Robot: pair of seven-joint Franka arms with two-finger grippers.
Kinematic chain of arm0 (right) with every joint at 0, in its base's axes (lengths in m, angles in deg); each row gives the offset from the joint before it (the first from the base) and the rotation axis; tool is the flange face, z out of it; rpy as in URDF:
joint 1: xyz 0 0 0.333 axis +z
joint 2: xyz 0 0 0 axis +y
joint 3: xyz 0 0 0.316 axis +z
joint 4: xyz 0.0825 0 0 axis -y
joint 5: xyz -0.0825 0 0.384 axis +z
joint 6: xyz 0 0 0 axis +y
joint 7: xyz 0.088 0 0 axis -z
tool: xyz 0 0 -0.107 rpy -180 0 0
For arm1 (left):
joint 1: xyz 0 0 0.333 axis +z
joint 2: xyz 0 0 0 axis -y
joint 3: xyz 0 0 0.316 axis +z
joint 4: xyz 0.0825 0 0 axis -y
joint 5: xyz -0.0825 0 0.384 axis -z
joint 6: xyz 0 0 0 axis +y
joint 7: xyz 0.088 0 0 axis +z
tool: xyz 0 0 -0.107 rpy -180 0 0
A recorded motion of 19 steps. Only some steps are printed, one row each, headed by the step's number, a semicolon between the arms.
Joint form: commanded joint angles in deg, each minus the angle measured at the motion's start. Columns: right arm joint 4, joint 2, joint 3, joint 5, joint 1, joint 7, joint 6; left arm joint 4, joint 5, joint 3, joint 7, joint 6, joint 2, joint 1.
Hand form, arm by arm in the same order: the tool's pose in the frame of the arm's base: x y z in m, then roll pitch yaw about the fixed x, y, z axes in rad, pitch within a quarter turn. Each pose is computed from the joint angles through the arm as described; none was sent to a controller.
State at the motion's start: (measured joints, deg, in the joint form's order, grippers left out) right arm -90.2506 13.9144 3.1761 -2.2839 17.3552 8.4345 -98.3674; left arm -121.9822 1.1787 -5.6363 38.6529 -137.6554 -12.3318 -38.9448
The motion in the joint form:
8: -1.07 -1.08 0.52 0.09 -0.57 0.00 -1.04; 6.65 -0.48 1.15 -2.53 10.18 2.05 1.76
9: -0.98 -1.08 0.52 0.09 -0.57 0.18 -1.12; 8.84 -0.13 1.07 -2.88 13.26 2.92 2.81
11: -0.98 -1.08 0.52 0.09 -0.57 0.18 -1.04; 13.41 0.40 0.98 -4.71 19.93 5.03 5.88
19: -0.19 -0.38 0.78 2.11 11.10 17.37 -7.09; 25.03 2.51 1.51 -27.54 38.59 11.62 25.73
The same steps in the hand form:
8: 0.5850 0.2112 0.4952 3.1068 0.0782 0.2157; 0.4407 -0.3911 0.3689 3.1029 -0.0125 -0.0879
9: 0.5853 0.2113 0.4961 3.1070 0.0751 0.2126; 0.4496 -0.3859 0.3904 3.0995 -0.0097 -0.0744
11: 0.5852 0.2113 0.4960 3.1068 0.0765 0.2125; 0.4705 -0.3640 0.4388 3.0943 -0.0073 -0.0525
19: 0.5403 0.3381 0.5039 -3.1182 -0.0180 0.1137; 0.5411 -0.1749 0.5739 3.0734 -0.0112 -0.0989

